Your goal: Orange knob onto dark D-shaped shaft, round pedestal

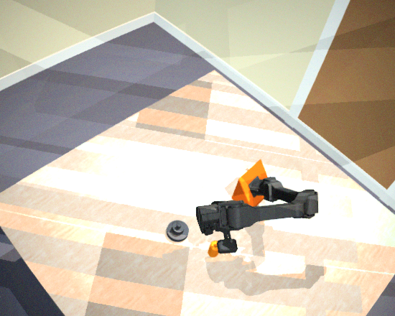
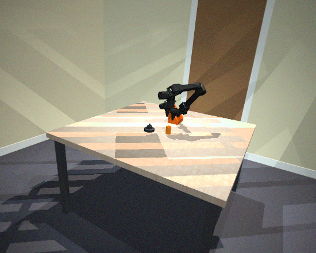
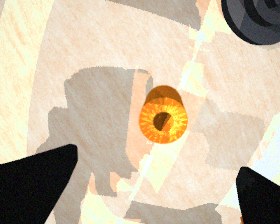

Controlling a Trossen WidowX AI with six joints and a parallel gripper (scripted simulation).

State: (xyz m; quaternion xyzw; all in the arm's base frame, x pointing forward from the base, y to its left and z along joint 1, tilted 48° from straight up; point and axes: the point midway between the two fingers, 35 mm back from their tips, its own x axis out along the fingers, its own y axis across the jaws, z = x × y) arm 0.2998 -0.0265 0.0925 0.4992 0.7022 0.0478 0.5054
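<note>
The orange knob is 9 cm below my gripper tip. Round my gripper tip: dark round pedestal (15 cm to the right, 9 cm below, 3 cm ahead).
</note>
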